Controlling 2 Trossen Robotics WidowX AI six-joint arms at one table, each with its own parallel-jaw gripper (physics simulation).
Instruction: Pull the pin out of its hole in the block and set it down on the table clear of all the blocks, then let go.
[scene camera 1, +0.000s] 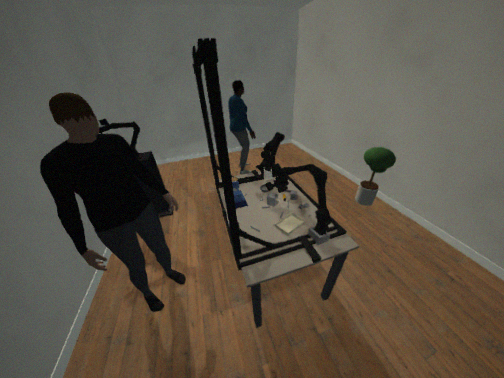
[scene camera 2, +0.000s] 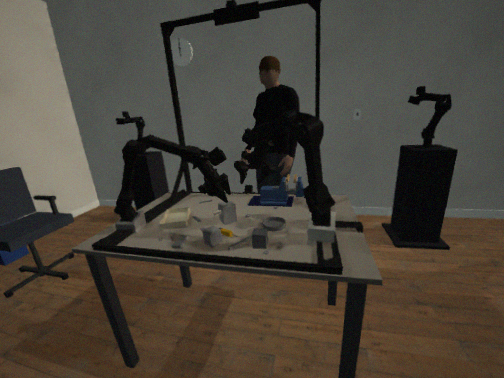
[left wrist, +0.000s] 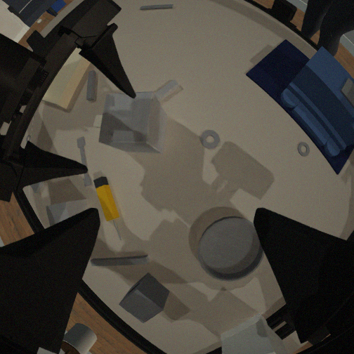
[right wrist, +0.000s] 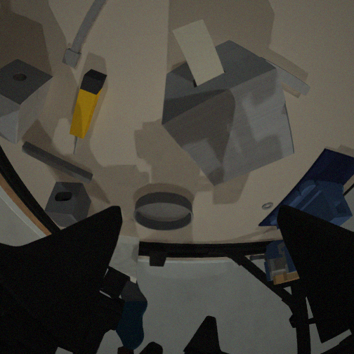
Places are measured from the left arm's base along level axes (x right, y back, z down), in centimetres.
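Pixels of known places: left gripper, fingertip midpoint: (scene camera 1: 267, 176) (scene camera 2: 250, 183); right gripper, fingertip midpoint: (scene camera 1: 273, 189) (scene camera 2: 228, 198); left arm's base, origin of the base link: (scene camera 1: 267, 169) (scene camera 2: 321, 219); right arm's base, origin of the base link: (scene camera 1: 319, 231) (scene camera 2: 129, 217).
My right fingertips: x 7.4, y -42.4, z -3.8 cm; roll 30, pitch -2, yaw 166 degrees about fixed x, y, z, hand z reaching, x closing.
Observation:
For each thing: its middle in the pictures, then the offset to it from my right fingertips.
- pale flat-sided pin, body centre: (scene camera 2: 218, 212) dz +7.1, dx -0.8, dy -5.6 cm
- large grey block, body centre: (scene camera 2: 227, 212) (scene camera 1: 272, 199) dz +8.3, dx +2.0, dy -2.5 cm
- grey block with a round hole, body centre: (scene camera 2: 212, 236) dz +9.8, dx -18.4, dy -0.2 cm
- dark block with a slot, body centre: (scene camera 2: 260, 238) dz +9.8, dx -15.9, dy +19.6 cm
- yellow-handled screwdriver, body centre: (scene camera 2: 228, 233) dz +12.0, dx -11.2, dy +3.6 cm
- cream tray, body centre: (scene camera 2: 176, 217) (scene camera 1: 289, 223) dz +11.3, dx -2.4, dy -30.2 cm
The pale flat-sided pin (right wrist: 199, 52) (scene camera 2: 216, 213) stands in the hole of the large grey block (right wrist: 235, 110) (left wrist: 132, 120) (scene camera 2: 228, 213), part of it sticking out. My right gripper (right wrist: 202, 214) (left wrist: 108, 133) (scene camera 2: 223, 197) is open and empty, close above the large block; its fingers do not touch the pin in the right wrist view. My left gripper (left wrist: 178, 217) is open and empty, high above the table. A grey block with a round hole (right wrist: 17, 100) (scene camera 2: 212, 235) and a dark block with a slot (right wrist: 67, 205) (left wrist: 145, 297) (scene camera 2: 260, 238) stand apart from it.
A yellow-handled screwdriver (left wrist: 107, 202) (right wrist: 85, 111) (scene camera 2: 227, 232) lies between the blocks. A round grey dish (left wrist: 227, 247) (right wrist: 163, 211), a dark bar (left wrist: 120, 260) and a washer (left wrist: 210, 139) lie nearby. A cream tray (scene camera 2: 176, 218) and a blue object on a navy mat (left wrist: 280, 67) stand farther off.

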